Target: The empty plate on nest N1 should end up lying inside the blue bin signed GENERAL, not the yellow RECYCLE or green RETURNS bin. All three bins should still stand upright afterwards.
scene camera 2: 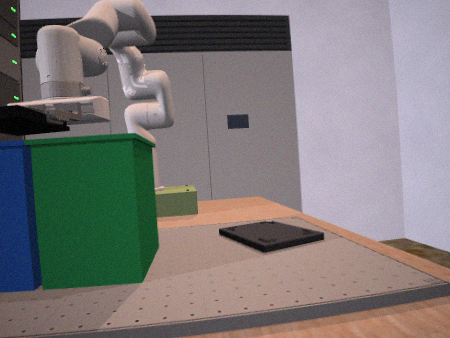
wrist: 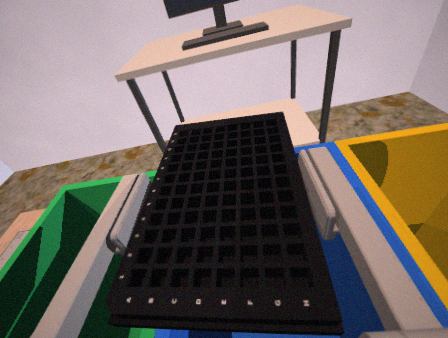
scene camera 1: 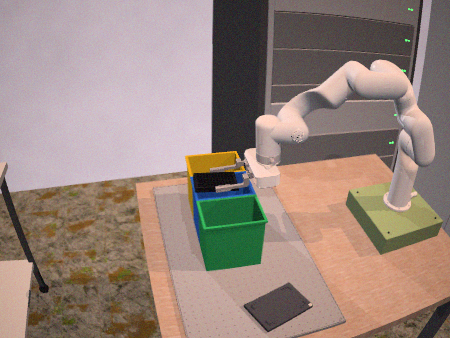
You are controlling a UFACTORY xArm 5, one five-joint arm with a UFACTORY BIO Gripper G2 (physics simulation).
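Frame: origin at the arm's base, x ahead, y left, z up, level; centimetres.
Where they show: end effector, tool point: (wrist: 220, 201) (scene camera 1: 220, 179); arm's base, origin of the base link: (scene camera 1: 396, 202).
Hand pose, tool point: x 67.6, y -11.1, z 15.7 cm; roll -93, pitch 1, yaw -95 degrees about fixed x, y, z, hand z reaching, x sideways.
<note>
Each offset is from my tool point to the top centre of the thing. Level surfaces: height alone.
The black plate @(dx +1.4, dy -0.2, dz +0.4 cm) (scene camera 1: 215, 183) (scene camera 2: 25, 120) (wrist: 222, 210), with a grid of square wells, is level over the blue bin @(dx -1.4, dy -2.3, dz -3.8 cm) (scene camera 1: 196, 220) (scene camera 2: 15, 215) (wrist: 345, 280), slightly above rim height. My gripper (scene camera 1: 215, 179) (wrist: 225, 203) is shut on its two long sides. The blue bin stands upright between the green bin @(dx -0.3, dy +10.7, dz -3.8 cm) (scene camera 1: 232, 245) (scene camera 2: 90, 210) (wrist: 60, 225) and the yellow bin @(dx -2.4, dy -15.3, dz -3.8 cm) (scene camera 1: 212, 162) (wrist: 420, 185), both upright. The plate hides much of the blue bin's opening; the bin signs do not show. The yellow bin does not show in scene camera 2.
A flat black nest @(dx -7.1, dy +36.7, dz -20.3 cm) (scene camera 1: 278, 306) (scene camera 2: 272, 234) with raised corners lies on the perforated mat @(dz -21.8 cm) (scene camera 1: 175, 280) (scene camera 2: 200, 290), its label unreadable. The arm stands on a green base block (scene camera 1: 370, 215) (scene camera 2: 177, 202). A desk (wrist: 280, 27) with a monitor stands beyond the bins.
</note>
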